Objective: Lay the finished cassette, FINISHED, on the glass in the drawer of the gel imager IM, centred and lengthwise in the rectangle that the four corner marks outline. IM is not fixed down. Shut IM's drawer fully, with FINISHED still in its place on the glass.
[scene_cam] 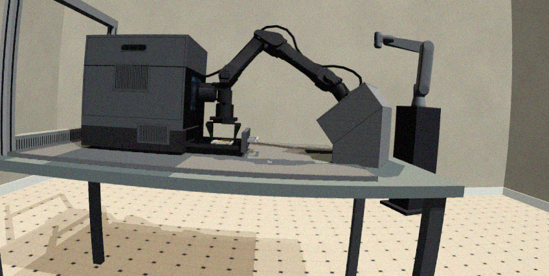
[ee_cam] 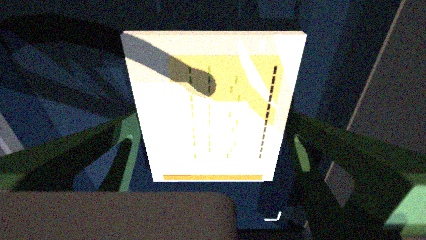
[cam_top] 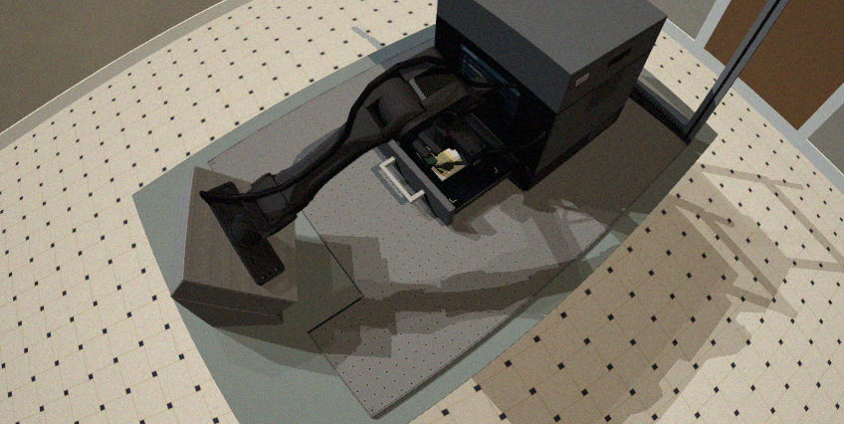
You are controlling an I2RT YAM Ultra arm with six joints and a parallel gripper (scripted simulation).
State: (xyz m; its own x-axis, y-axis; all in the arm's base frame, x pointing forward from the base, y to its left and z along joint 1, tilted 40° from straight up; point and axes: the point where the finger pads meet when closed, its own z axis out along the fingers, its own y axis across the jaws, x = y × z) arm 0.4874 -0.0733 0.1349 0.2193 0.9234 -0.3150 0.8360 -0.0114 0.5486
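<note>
The drawer lies 2 cm ahead of my hand and 1 cm to the right of it. Also, from my hand: cassette (1 cm below).
</note>
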